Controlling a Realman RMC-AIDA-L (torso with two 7-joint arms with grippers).
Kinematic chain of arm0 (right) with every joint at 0, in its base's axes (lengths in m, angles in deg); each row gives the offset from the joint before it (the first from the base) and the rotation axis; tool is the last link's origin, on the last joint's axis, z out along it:
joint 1: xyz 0 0 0.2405 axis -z
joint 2: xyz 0 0 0 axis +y
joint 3: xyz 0 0 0.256 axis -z
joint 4: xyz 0 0 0 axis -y
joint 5: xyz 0 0 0.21 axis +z
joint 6: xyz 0 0 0 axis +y
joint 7: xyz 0 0 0.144 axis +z
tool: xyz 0 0 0
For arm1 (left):
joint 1: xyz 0 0 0.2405 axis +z
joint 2: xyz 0 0 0 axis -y
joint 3: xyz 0 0 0.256 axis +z
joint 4: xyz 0 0 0 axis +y
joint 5: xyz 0 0 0.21 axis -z
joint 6: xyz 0 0 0 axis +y
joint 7: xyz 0 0 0.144 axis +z
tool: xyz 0 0 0
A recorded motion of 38 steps. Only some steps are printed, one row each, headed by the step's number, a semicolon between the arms.
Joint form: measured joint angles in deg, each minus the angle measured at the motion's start. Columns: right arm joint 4, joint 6, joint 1, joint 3, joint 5, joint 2, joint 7; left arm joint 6, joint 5, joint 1, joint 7, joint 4, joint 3, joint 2.
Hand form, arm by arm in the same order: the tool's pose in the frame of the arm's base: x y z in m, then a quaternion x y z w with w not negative. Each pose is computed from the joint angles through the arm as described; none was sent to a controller.
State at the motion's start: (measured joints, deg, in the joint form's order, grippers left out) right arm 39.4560 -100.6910 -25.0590 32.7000 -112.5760 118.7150 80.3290; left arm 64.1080 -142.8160 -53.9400 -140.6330 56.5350 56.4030 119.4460
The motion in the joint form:
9: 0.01 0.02 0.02 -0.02 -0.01 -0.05 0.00; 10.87 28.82 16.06 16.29 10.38 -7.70 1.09
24: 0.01 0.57 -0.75 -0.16 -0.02 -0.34 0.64; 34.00 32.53 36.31 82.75 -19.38 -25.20 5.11
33: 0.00 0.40 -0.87 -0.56 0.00 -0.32 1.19; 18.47 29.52 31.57 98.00 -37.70 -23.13 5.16
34: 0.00 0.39 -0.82 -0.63 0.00 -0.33 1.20; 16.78 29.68 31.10 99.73 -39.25 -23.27 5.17
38: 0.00 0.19 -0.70 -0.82 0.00 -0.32 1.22; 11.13 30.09 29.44 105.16 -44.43 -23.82 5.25
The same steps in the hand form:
9: 0.2765 0.2950 0.0264 -0.91225 0.23884 0.31242 0.11467; -0.1452 0.4146 0.0692 -0.88458 -0.31083 -0.26355 0.22681
24: 0.2745 0.3003 0.0286 -0.91243 0.23907 0.31069 0.11743; -0.2939 0.2543 -0.0115 -0.90962 -0.15479 -0.32874 0.20139
33: 0.2740 0.3008 0.0294 -0.91037 0.24288 0.31393 0.11695; -0.2986 0.2535 -0.0833 -0.93107 -0.15090 -0.26749 0.19693
34: 0.2743 0.3006 0.0296 -0.91007 0.24344 0.31416 0.11751; -0.2990 0.2541 -0.0885 -0.93240 -0.14819 -0.26054 0.20195
38: 0.2748 0.2997 0.0300 -0.90933 0.24438 0.31558 0.11751; -0.2995 0.2549 -0.1064 -0.93744 -0.14101 -0.23585 0.21377

